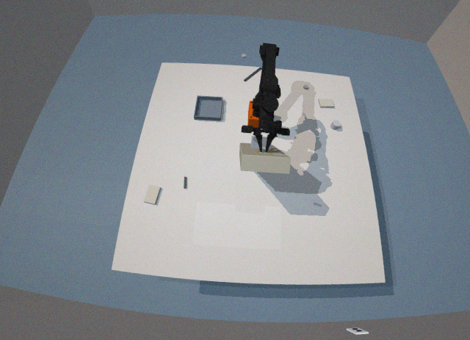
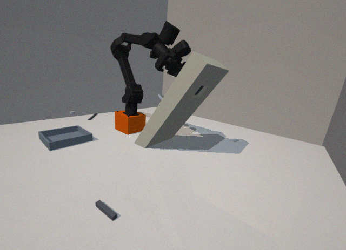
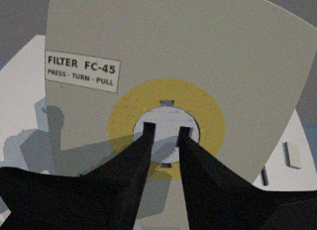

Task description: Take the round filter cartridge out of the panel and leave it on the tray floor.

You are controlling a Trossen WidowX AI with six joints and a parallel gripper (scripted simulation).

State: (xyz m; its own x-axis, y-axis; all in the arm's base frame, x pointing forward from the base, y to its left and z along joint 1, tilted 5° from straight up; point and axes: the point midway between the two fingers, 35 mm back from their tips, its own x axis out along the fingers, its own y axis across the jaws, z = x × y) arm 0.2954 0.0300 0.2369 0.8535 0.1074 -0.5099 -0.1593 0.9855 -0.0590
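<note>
The round filter cartridge is 2 cm ahead of my gripper tip and 1 cm below it. From my gripper tip the other things lie so: tray 37 cm behind, 33 cm to the right, 28 cm below.
</note>
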